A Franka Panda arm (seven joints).
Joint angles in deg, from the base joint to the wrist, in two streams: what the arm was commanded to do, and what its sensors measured. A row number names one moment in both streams.
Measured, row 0:
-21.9 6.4 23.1 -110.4 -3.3 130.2 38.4
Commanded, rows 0 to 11:
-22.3 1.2 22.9 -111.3 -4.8 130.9 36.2
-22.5 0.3 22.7 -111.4 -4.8 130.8 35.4
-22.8 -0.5 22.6 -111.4 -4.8 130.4 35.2
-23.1 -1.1 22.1 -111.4 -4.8 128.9 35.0
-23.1 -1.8 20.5 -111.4 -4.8 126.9 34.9
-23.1 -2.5 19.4 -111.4 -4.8 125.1 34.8
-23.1 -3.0 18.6 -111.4 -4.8 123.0 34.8
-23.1 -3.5 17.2 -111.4 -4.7 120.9 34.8
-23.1 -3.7 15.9 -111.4 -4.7 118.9 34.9
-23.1 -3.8 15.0 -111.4 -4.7 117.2 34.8
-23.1 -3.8 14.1 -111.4 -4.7 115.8 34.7
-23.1 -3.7 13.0 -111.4 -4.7 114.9 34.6
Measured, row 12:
-23.0 -2.5 15.2 -110.5 -4.3 118.1 35.2
